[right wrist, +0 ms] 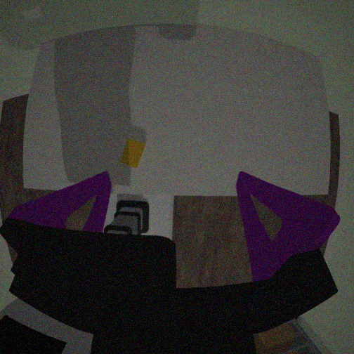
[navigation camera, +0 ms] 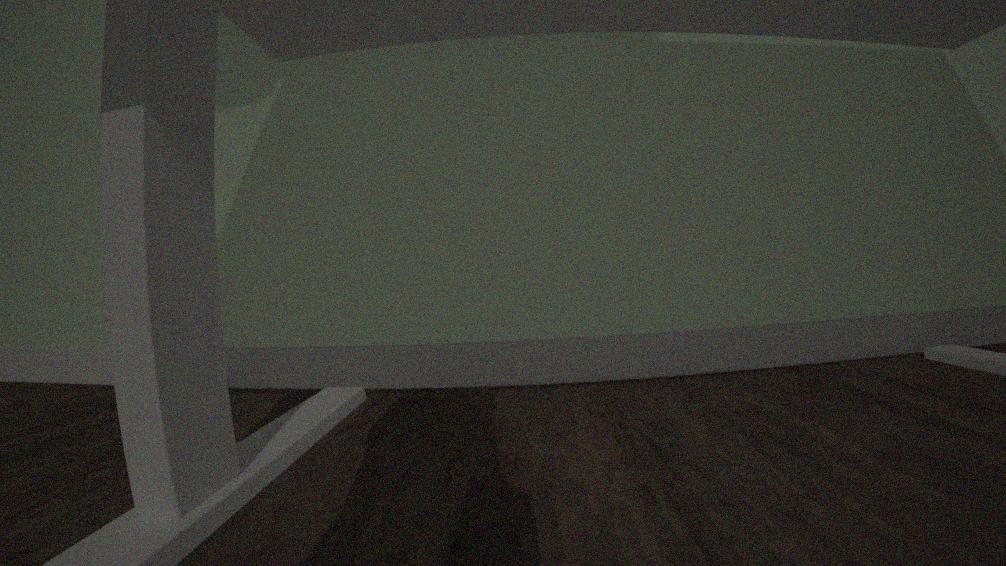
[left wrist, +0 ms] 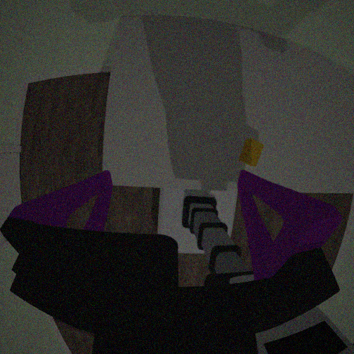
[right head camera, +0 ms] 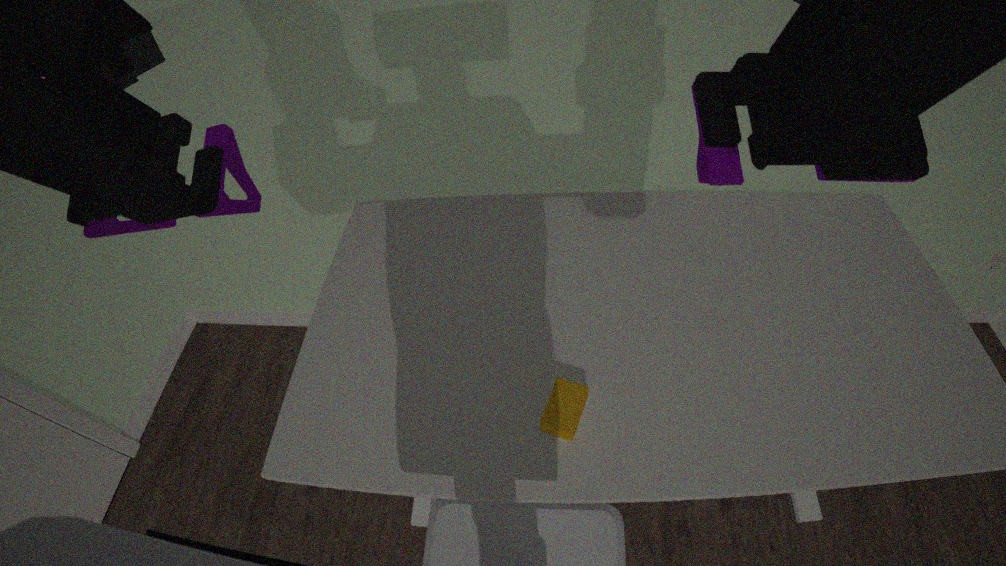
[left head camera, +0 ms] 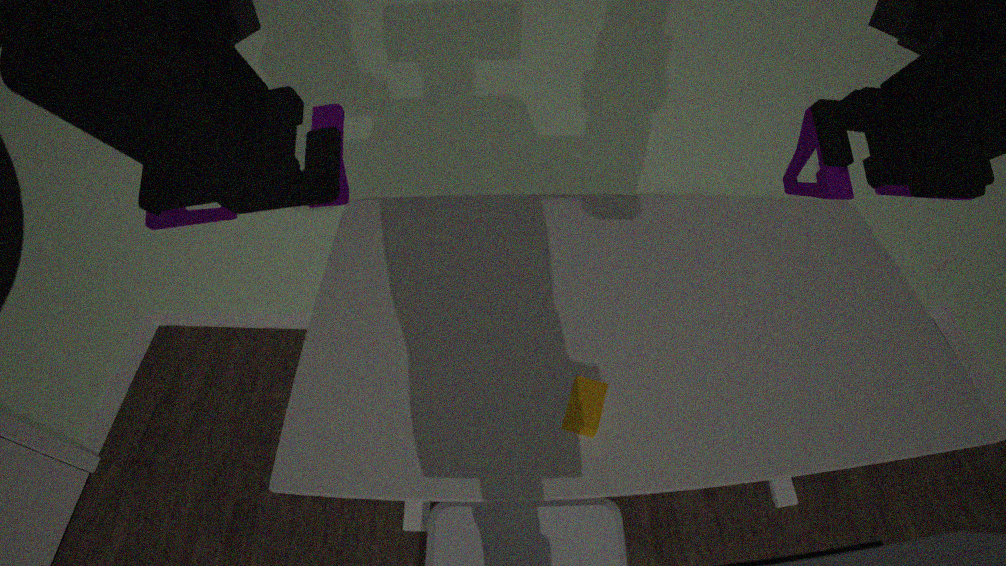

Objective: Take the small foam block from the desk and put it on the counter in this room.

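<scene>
The small foam block is yellow-orange and lies on the white desk, towards its near edge and partly in shadow. My left gripper is open and empty, apart from the block, which shows beyond its right-hand finger in the left wrist view. My right gripper is open and empty, with the block beyond its left-hand finger in the right wrist view. The counter does not show.
My white base is close at the desk's near edge. A desk leg stands at the left of the navigation view, on a long foot. A pale green wall rises behind the desk. A white panel shows at lower left.
</scene>
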